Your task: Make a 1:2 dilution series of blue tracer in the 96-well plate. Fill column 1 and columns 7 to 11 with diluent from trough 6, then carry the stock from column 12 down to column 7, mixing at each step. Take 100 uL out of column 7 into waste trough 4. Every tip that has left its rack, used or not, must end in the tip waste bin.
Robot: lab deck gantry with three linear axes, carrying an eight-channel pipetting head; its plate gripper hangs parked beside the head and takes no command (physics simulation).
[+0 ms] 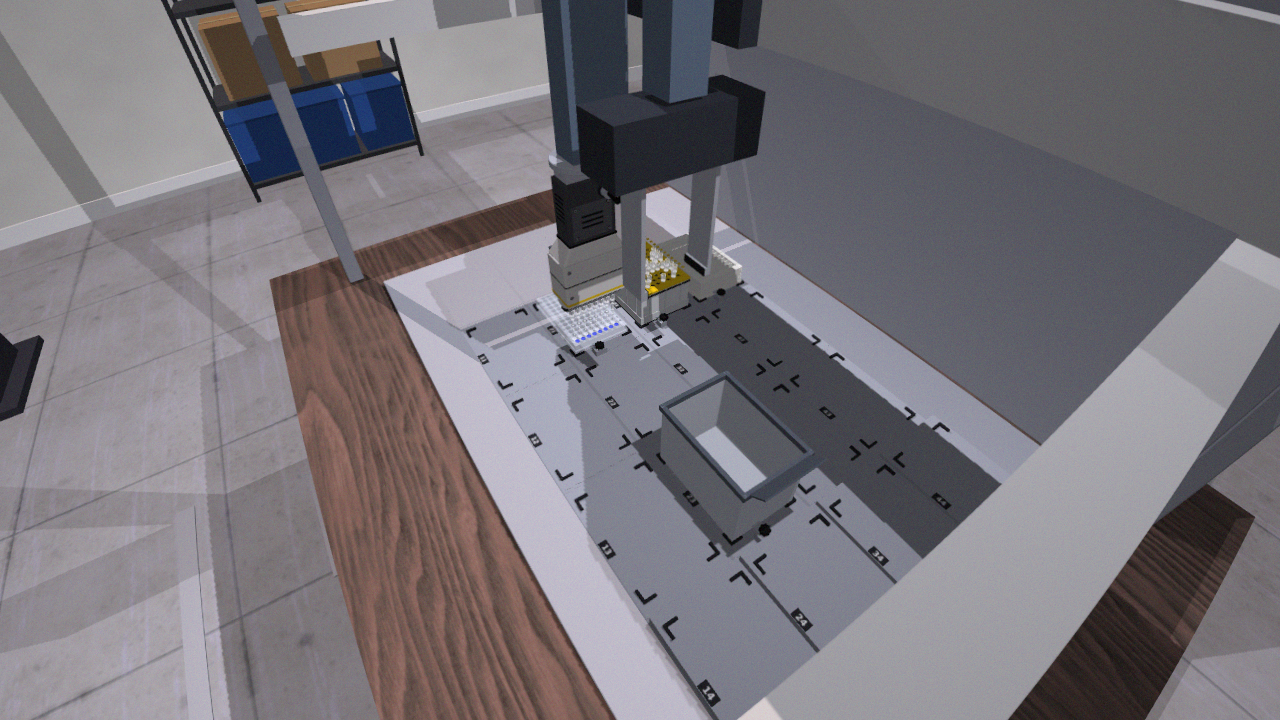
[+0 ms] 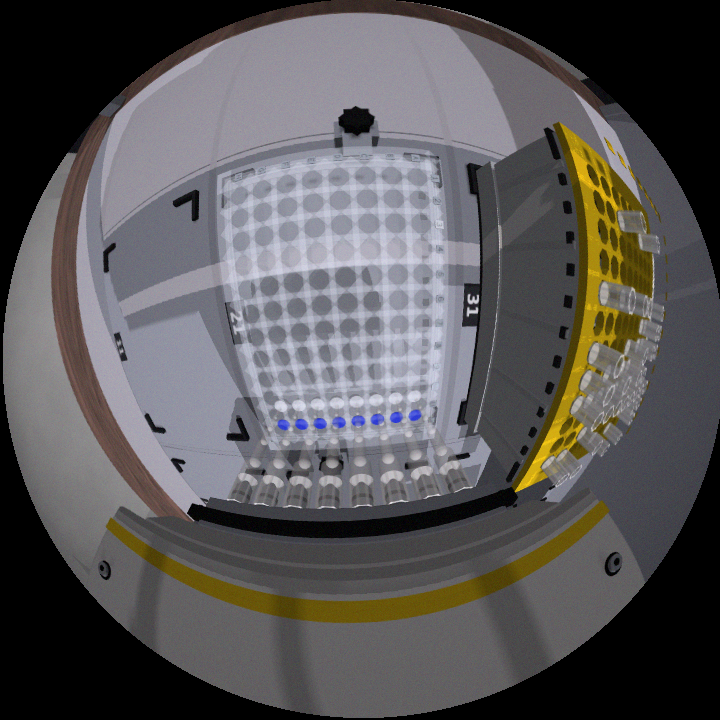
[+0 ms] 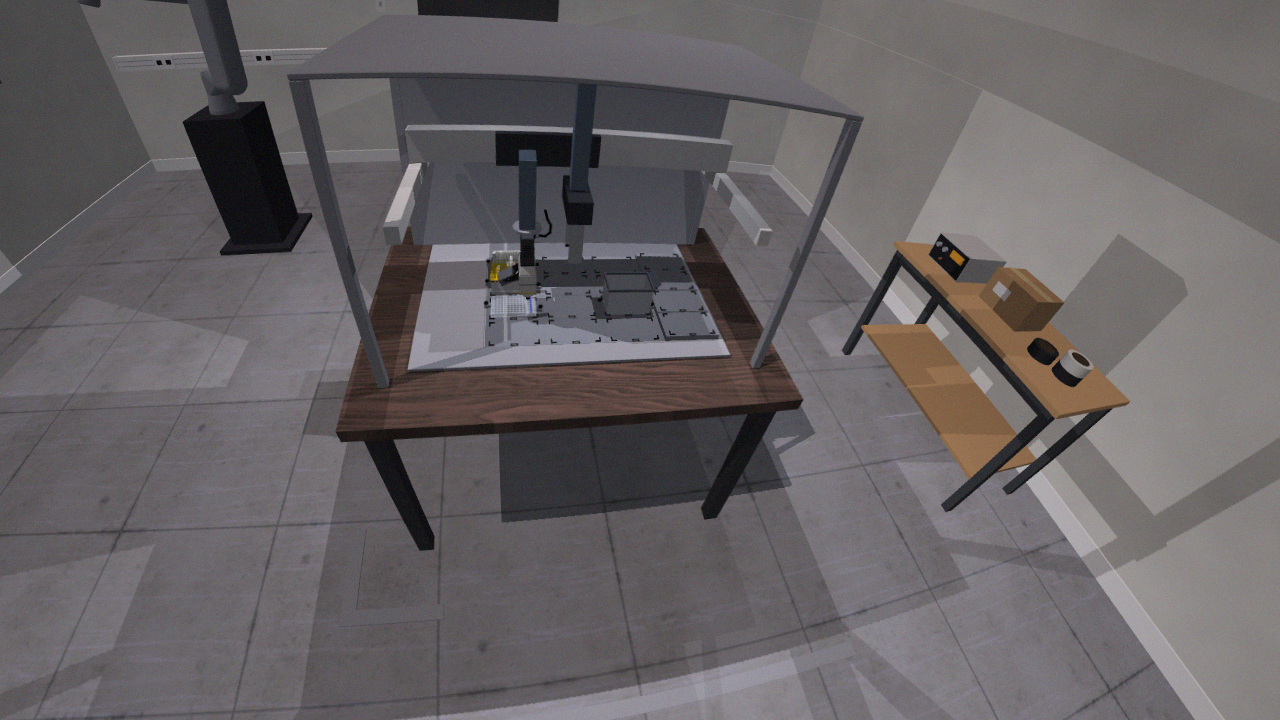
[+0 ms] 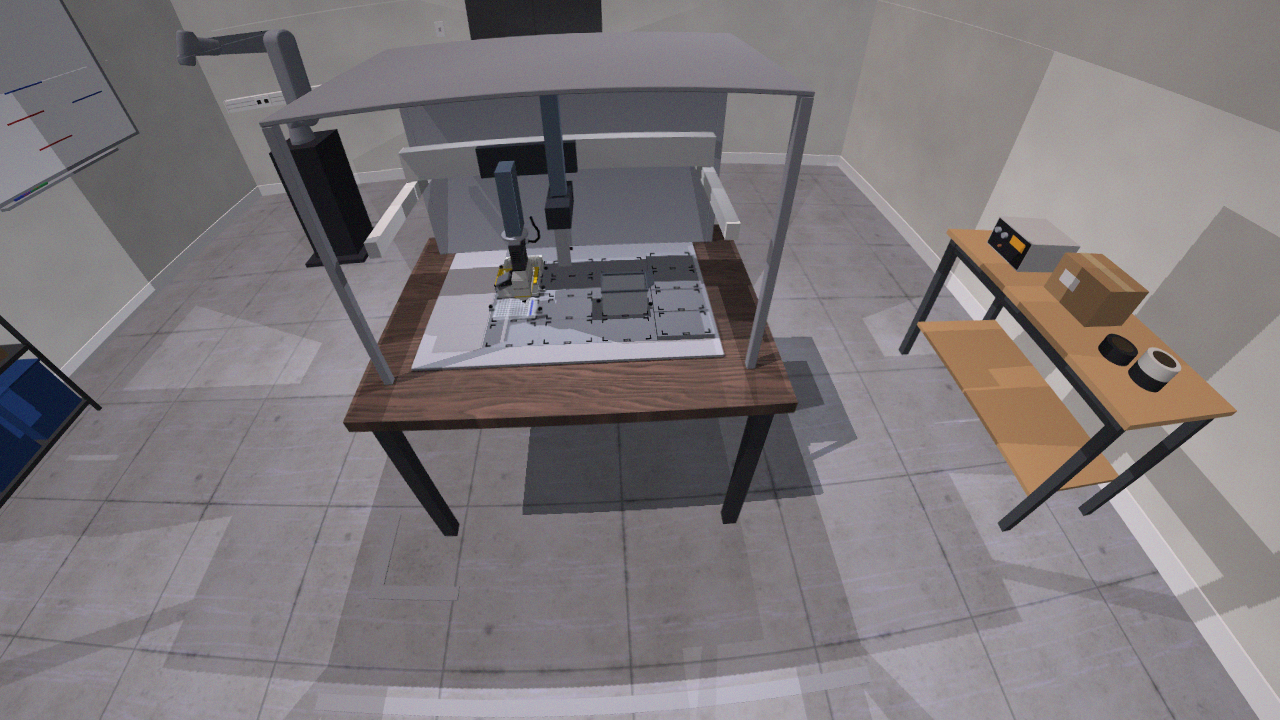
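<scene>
The clear 96-well plate (image 1: 586, 319) (image 2: 435, 268) has bright blue wells in column 12 and a whitish column beside it. The pipetting head (image 1: 586, 268) (image 2: 349, 570) is low over the plate and carries eight clear tips (image 2: 329, 486). Their ends show near the column 12 edge; whether they are inside wells I cannot tell. My plate gripper (image 1: 669, 293) hangs beside the head, paddles apart, open. The yellow tip rack (image 1: 666, 284) (image 2: 581, 302) is partly filled with tips. The pale trough block (image 1: 718, 284) is partly hidden behind a gripper paddle. The grey tip waste bin (image 1: 716, 501) (image 3: 628, 297) (image 4: 623, 297) stands open.
The gripper paddles reach low near the tip rack. Black clamp knobs (image 1: 598, 345) (image 2: 355, 120) sit beside the plate. Frame posts (image 3: 335, 232) (image 4: 326, 241) rise from the wooden table (image 3: 572, 394) (image 4: 572, 394). A side bench (image 3: 1011, 349) (image 4: 1074, 340) with boxes stands at the right.
</scene>
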